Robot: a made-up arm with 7 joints. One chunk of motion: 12 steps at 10 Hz.
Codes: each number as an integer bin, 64 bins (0 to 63) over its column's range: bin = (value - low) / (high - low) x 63, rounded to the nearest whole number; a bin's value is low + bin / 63 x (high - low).
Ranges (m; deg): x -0.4..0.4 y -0.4..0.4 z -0.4..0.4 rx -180..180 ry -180..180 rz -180..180
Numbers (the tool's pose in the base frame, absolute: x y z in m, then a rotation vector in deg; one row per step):
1: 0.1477 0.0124 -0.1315 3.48 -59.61 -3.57
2: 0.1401 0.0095 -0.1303 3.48 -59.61 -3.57
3: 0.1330 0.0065 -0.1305 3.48 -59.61 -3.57
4: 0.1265 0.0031 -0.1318 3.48 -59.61 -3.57
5: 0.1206 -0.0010 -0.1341 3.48 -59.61 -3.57
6: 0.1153 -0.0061 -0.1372 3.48 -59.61 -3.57
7: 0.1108 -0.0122 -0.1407 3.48 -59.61 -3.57
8: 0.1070 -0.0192 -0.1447 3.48 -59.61 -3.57
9: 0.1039 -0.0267 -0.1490 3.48 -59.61 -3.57
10: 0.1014 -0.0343 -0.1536 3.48 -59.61 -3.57
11: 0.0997 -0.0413 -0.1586 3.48 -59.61 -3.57
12: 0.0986 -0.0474 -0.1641 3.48 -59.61 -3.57
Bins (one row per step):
1: 43 32 21 32 21 31
2: 43 32 21 32 21 31
3: 42 32 21 32 21 31
4: 41 32 21 32 21 31
5: 41 31 21 32 21 31
6: 41 31 21 32 21 31
7: 40 31 20 32 21 31
8: 40 30 20 32 21 31
9: 40 29 20 32 21 31
10: 39 29 19 32 21 31
11: 39 28 19 32 21 31
12: 39 28 19 32 21 31

